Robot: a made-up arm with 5 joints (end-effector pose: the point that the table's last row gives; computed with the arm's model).
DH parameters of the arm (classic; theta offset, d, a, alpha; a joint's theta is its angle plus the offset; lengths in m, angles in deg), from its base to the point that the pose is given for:
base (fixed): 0 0 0.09 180
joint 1: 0 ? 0.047 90
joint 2: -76.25 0 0.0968 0
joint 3: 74.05 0 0.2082 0
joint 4: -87.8 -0.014 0 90
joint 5: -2.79 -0.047 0 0
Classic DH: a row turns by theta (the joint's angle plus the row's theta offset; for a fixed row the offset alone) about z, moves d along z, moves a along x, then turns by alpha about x.
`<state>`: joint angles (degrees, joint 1 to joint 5).
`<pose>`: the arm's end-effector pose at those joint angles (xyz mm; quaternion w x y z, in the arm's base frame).
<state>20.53 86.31 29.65 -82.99 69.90</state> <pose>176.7 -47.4 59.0 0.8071 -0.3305 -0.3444 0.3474</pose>
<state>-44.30 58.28 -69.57 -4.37 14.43</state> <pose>376.6 260.1 383.1 0.5336 0.2240 -0.7647 0.2834</pose>
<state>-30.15 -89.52 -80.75 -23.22 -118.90</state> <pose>-161.5 -162.3 332.1 0.5478 -0.6006 0.1506 -0.5627</pose>
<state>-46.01 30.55 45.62 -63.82 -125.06</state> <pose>251.5 147.1 151.1 0.5887 0.6260 -0.0336 -0.5103</pose>
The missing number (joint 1, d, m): -0.292
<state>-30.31 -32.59 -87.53 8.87 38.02</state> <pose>-0.1 -68.9 603.4 0.1550 0.0422 0.9819 0.0998</pose>
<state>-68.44 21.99 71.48 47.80 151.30</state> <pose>125.9 52.8 133.0 0.2857 -0.2783 -0.3312 -0.8551</pose>
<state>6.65 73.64 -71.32 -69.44 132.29</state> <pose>456.1 -56.8 339.3 0.0949 -0.9092 -0.3660 0.1742</pose>
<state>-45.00 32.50 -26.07 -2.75 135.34</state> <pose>362.6 252.8 340.6 0.0156 -0.4732 -0.4939 0.7293</pose>
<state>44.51 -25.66 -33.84 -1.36 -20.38</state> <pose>186.2 -114.2 611.1 0.2089 -0.1792 -0.9511 -0.1401</pose>
